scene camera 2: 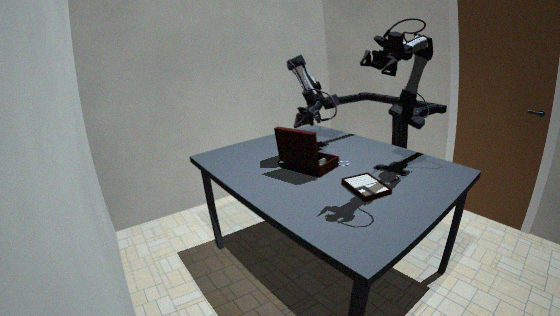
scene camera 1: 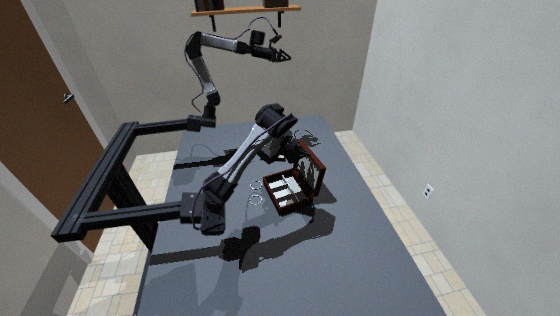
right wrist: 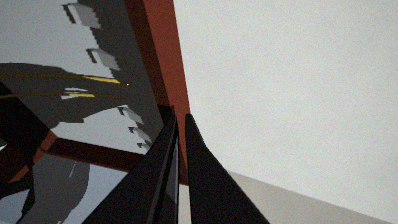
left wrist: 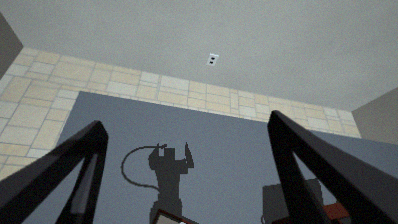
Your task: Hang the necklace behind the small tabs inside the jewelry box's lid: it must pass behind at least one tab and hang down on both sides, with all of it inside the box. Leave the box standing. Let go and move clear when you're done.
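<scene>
Jewelry box (scene camera 1: 282, 187), (scene camera 2: 297, 148), (right wrist: 105, 132). Left gripper (left wrist: 187, 122). Right gripper (right wrist: 182, 122).
</scene>
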